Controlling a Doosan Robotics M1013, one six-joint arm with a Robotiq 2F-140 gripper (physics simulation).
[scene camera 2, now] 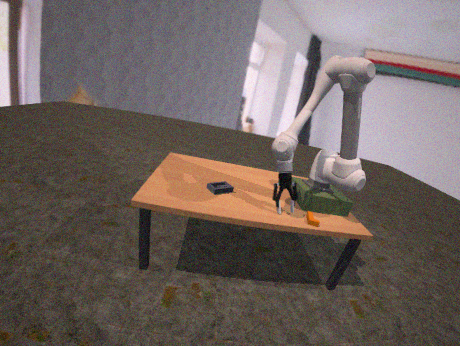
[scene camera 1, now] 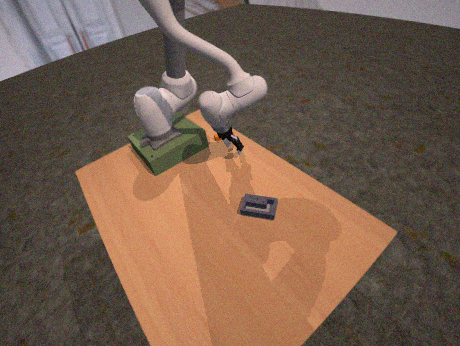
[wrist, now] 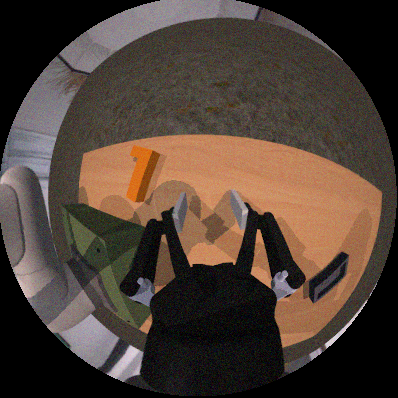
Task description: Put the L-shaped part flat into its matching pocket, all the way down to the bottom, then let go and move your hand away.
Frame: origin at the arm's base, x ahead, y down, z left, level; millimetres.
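Seen in the pictures: gripper, fingertip midpoint: [scene camera 2: 285,212] [scene camera 1: 234,148] [wrist: 208,198]; arm's base at its link origin: [scene camera 2: 317,187] [scene camera 1: 162,136] [wrist: 91,278].
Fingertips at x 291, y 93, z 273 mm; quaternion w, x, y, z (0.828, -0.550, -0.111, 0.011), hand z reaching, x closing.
Note:
Pixels of each thing's top centre, then the offset from my fingertips to it. Level surfaces: height alone.
- orange L-shaped part at its top centre: [wrist: 132,171] [scene camera 1: 222,131] [scene camera 2: 313,216] dx -158, dy -20, dz +37 mm
- dark grey block with the pocket, top centre: [wrist: 332,281] [scene camera 1: 259,203] [scene camera 2: 220,184] dx +384, dy -27, dz -182 mm
- wooden table at its surface level: dy +10 mm
The orange L-shaped part [scene camera 1: 217,137] [scene camera 2: 312,219] [wrist: 142,174] lies flat on the table near the green base; in scene camera 1 it is partly hidden behind the gripper. The dark grey block with the pocket [scene camera 1: 258,213] [scene camera 2: 220,188] [wrist: 328,277] lies on the table, well apart from the part. Its light-floored pocket shows in scene camera 1 and the wrist view. My gripper [scene camera 1: 234,149] [scene camera 2: 286,212] [wrist: 208,198] is open and empty, its fingers standing apart above the table. In the wrist view the part lies to the left of and beyond the fingertips, touching neither.
The green base block [scene camera 1: 179,154] [scene camera 2: 325,202] [wrist: 115,250] carries the arm and stands close beside the gripper and the part. The wooden table [scene camera 1: 140,235] [scene camera 2: 250,217] [wrist: 300,175] has its edge not far behind the part in the wrist view.

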